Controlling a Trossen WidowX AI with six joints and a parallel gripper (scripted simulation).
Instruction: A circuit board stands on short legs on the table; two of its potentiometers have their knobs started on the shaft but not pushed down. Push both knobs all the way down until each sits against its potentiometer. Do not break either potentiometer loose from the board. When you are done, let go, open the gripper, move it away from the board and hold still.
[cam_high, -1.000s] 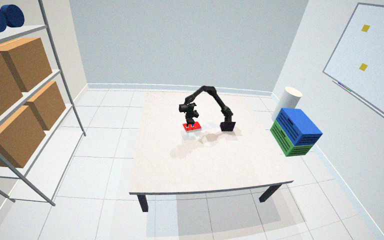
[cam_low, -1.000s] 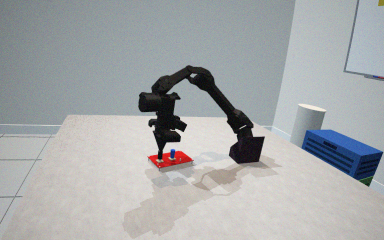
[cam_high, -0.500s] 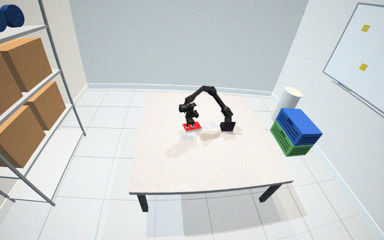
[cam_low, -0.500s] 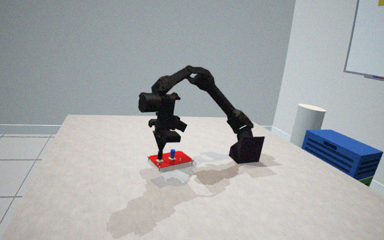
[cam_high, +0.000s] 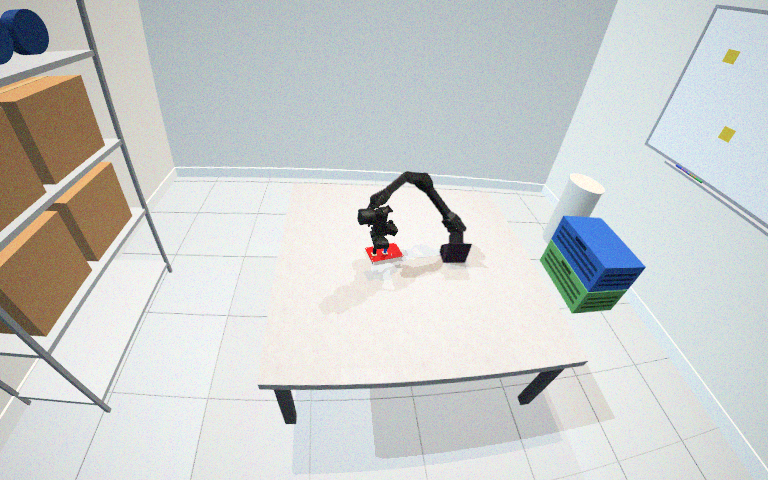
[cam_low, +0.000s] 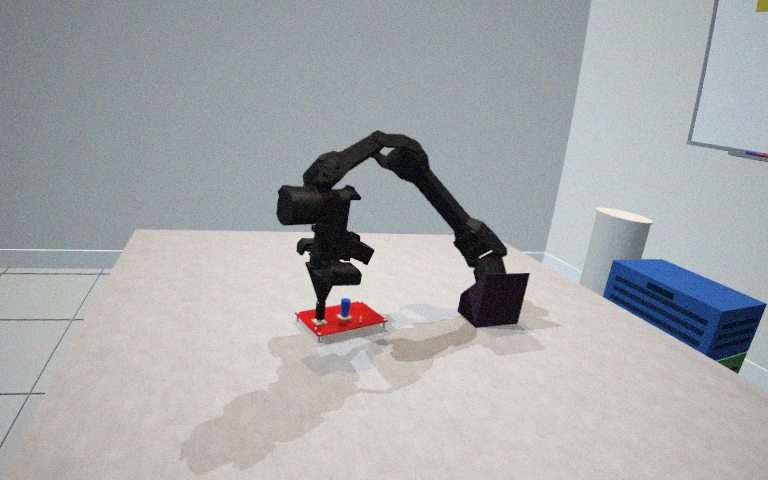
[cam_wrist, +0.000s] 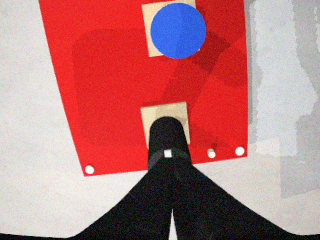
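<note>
My gripper tip is now 1 cm above the black knob. The rest, counted from my gripper tip: blue knob (5 cm behind, 2 cm below, 1 cm to the right).
</note>
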